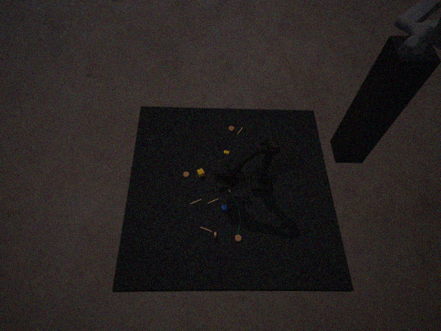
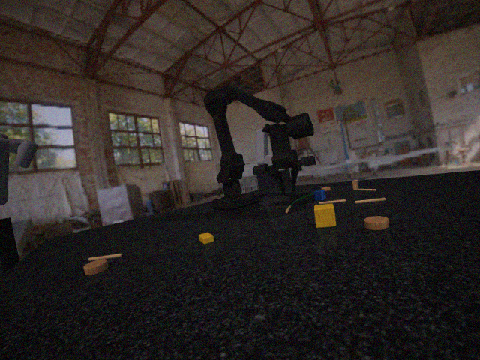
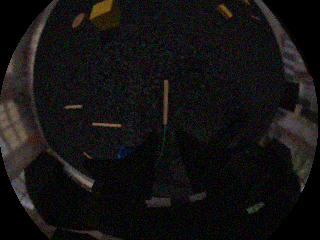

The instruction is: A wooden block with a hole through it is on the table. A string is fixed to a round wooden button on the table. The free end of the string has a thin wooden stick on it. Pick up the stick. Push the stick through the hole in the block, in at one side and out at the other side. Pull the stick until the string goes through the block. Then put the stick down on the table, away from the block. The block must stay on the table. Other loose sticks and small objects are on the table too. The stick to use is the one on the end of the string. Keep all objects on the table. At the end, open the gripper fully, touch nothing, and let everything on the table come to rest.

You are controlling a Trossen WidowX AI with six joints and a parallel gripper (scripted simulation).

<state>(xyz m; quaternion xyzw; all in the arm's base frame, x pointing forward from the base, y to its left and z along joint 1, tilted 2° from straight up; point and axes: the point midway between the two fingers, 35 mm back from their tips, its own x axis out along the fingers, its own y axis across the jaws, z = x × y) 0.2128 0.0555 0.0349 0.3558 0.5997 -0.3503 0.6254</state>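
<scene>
My gripper tip is 3 cm short of the blue block, 12 cm to the right of it and 3 cm above it. Also, from my gripper tip: round wooden button: 4 cm behind, 31 cm to the left, 4 cm below; yellow cube: 18 cm ahead, 13 cm to the right, 3 cm below; wooden block: 9 cm ahead, 30 cm to the left, 3 cm below.
</scene>
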